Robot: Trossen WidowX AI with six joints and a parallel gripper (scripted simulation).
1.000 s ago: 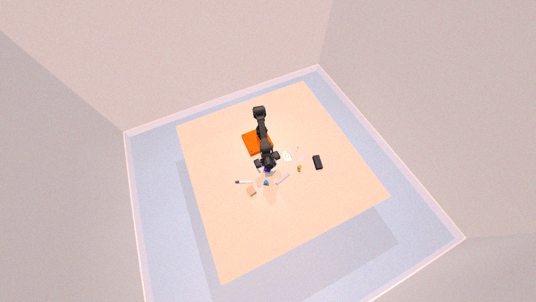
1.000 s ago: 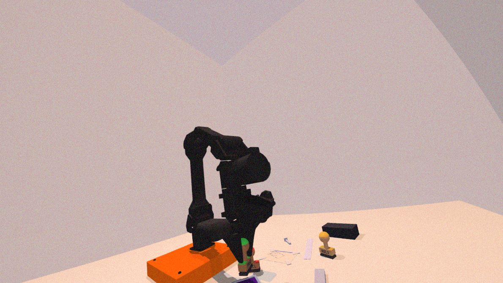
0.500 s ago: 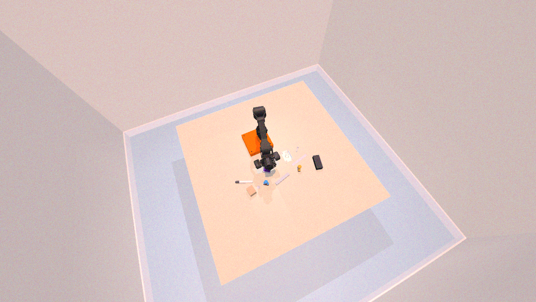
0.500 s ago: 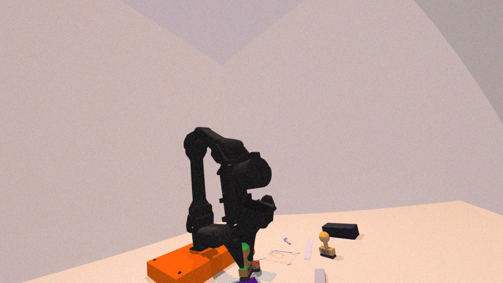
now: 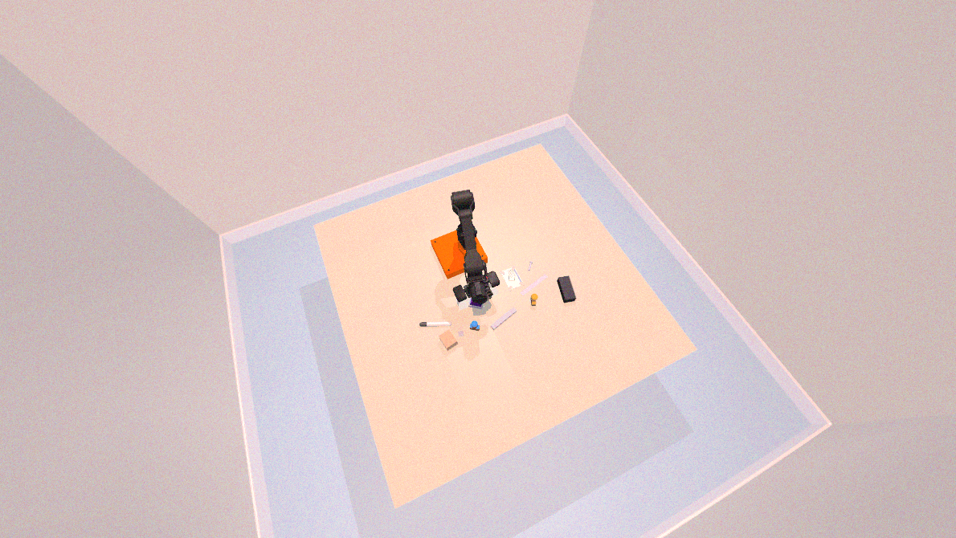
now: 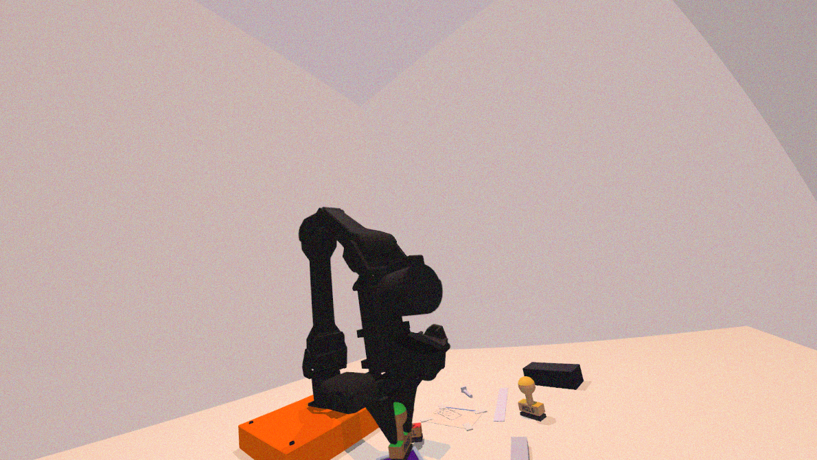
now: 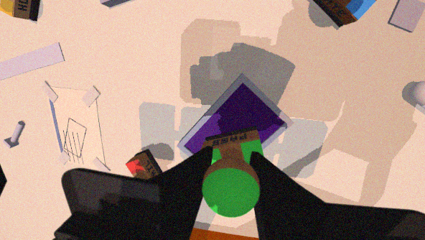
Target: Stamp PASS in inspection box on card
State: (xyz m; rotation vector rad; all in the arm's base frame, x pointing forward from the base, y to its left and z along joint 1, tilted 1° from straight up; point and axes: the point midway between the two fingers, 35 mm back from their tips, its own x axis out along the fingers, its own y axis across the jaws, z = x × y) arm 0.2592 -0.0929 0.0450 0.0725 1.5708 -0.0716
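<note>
Right now my gripper tip is 50 mm above the purple ink pad. From my gripper tip the other things lie so: red-topped stamp 90 mm to the left, 50 mm behind, 40 mm below; blue stamp 110 mm ahead, 70 mm to the right, 40 mm below; green-knobbed stamp right at my gripper tip.
</note>
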